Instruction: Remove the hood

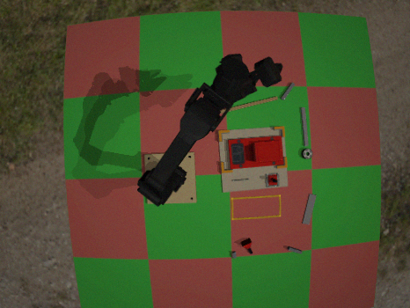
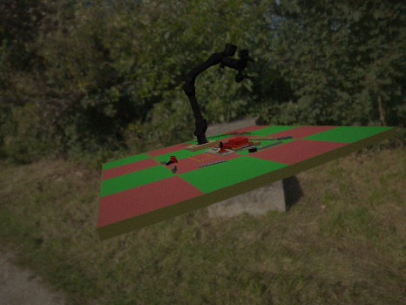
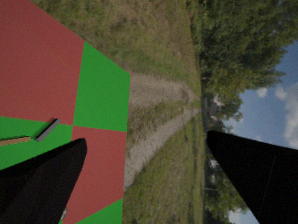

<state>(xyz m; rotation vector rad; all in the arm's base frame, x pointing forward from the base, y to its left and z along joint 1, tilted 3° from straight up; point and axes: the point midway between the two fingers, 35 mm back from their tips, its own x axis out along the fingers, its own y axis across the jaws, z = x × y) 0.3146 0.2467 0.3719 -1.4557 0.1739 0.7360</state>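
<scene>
My gripper tip is 36 cm above the red hood, 21 cm to the left of it and 3 cm short of it. From my gripper tip the other things lie so: thin wooden rod: 39 cm below, 4 cm to the right, 4 cm behind.
</scene>
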